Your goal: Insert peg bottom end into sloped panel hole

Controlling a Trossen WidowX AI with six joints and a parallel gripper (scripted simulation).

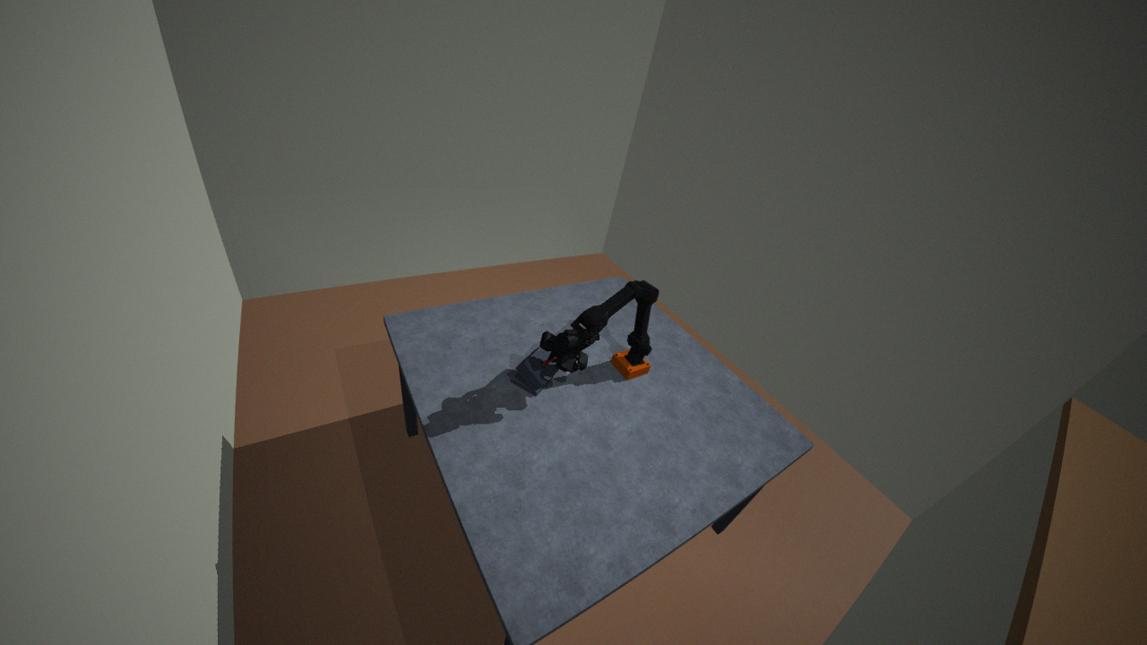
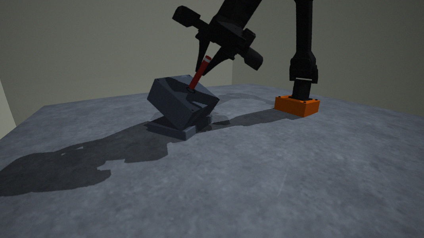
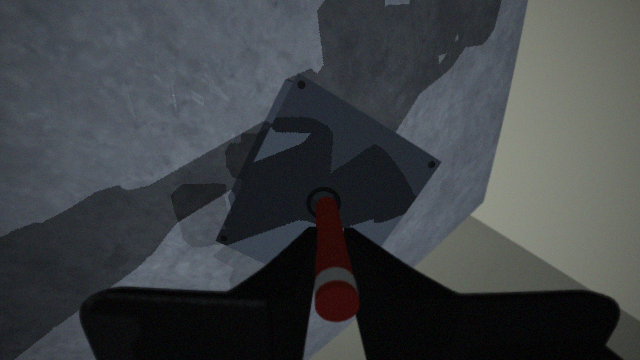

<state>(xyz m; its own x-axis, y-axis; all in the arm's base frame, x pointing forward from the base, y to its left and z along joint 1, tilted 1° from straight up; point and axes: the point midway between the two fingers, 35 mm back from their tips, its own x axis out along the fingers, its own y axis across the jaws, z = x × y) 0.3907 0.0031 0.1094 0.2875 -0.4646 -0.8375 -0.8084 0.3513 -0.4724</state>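
The dark grey sloped panel lies 2 cm ahead of my gripper tip, 3 cm to the right of it and 6 cm below it. From my gripper tip the other things lie so: red round peg 1 cm behind, 1 cm to the left, 1 cm above.
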